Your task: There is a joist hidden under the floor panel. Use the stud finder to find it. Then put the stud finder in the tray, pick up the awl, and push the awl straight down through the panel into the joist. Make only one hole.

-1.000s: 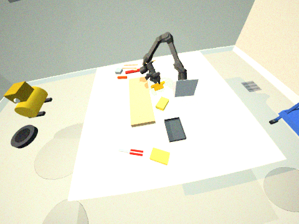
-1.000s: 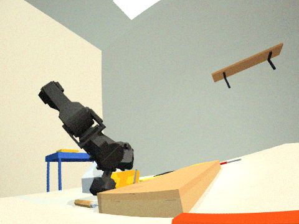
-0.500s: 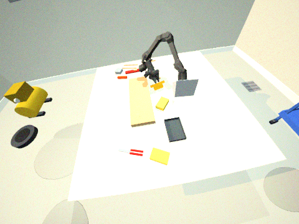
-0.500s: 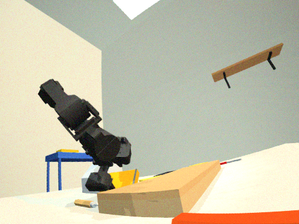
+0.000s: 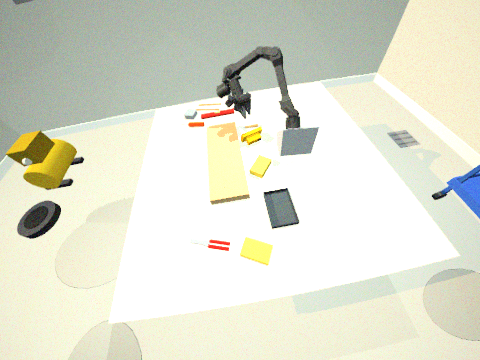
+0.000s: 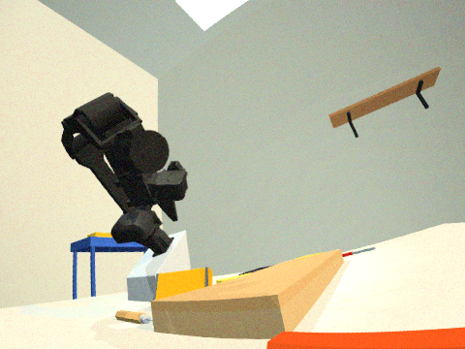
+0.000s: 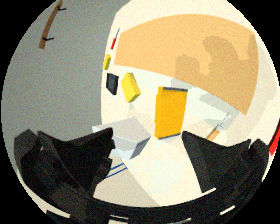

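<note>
My gripper tip is 120 mm above the yellow stud finder, 50 mm to the right of it and 30 mm past it. Round my gripper tip: red level: 270 mm to the right, 170 mm ahead, 130 mm below; then grey block: 350 mm ahead, 320 mm to the right, 130 mm below; then awl: 140 mm below, 80 mm to the right.
</note>
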